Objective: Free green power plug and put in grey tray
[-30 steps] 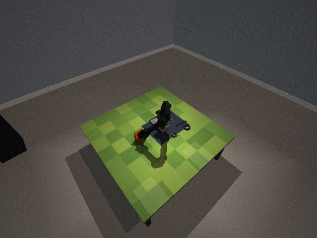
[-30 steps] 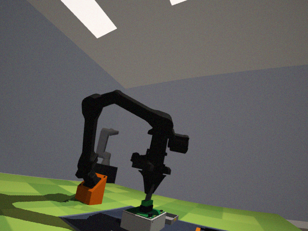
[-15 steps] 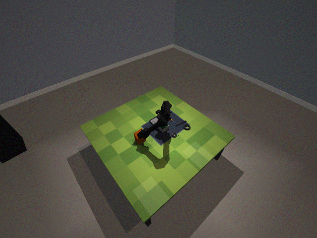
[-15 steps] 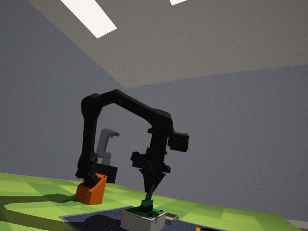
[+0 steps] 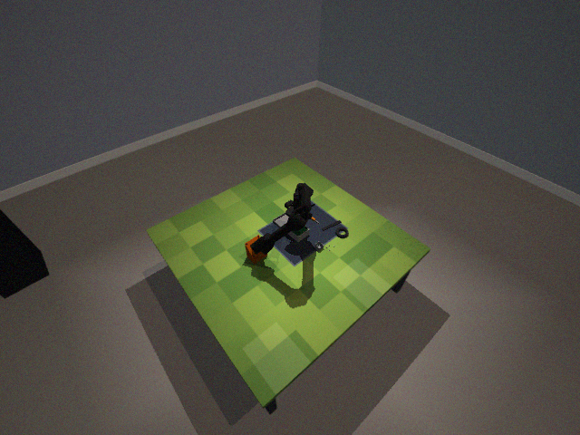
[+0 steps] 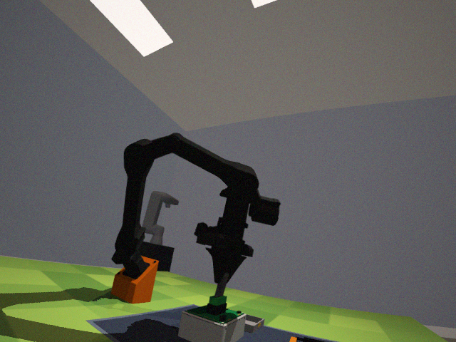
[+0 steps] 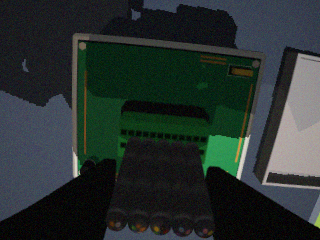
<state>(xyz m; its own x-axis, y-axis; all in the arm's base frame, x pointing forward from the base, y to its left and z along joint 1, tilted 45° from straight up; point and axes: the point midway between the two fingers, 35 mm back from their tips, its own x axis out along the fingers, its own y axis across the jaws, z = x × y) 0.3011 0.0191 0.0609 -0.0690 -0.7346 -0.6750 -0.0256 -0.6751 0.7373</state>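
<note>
The green power plug is 30 mm below my gripper tip. The rest, counted from my gripper tip: dark mat 120 mm below, 50 mm ahead; then dark bar 210 mm ahead, 120 mm below, 110 mm to the right.
</note>
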